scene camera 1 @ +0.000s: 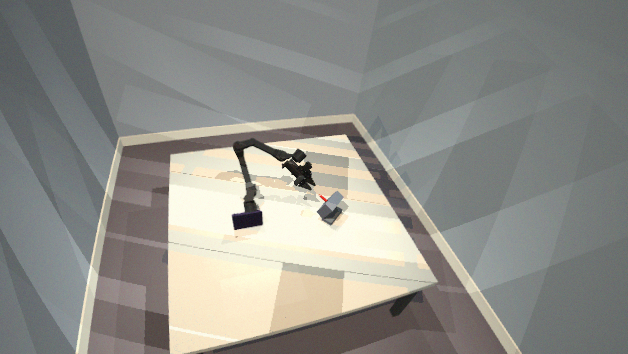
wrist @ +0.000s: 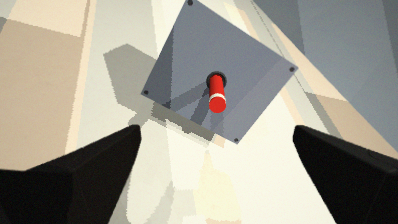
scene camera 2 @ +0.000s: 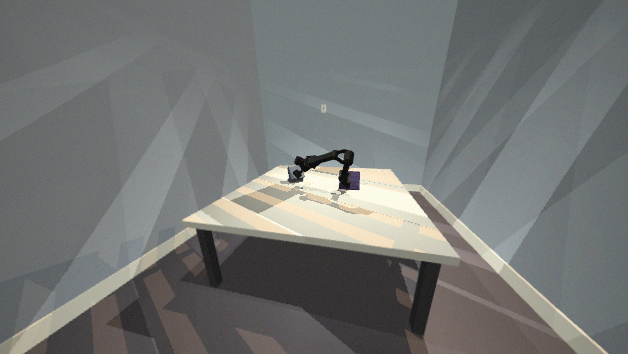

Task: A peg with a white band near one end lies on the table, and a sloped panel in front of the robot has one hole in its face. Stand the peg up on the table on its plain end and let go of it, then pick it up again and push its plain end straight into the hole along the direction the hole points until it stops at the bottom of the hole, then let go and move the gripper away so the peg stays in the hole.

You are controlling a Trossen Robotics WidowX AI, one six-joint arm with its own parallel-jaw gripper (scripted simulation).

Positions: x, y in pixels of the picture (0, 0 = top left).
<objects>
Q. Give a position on a sloped panel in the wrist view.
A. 197, 45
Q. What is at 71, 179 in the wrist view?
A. My gripper.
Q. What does my gripper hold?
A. Nothing.
</objects>
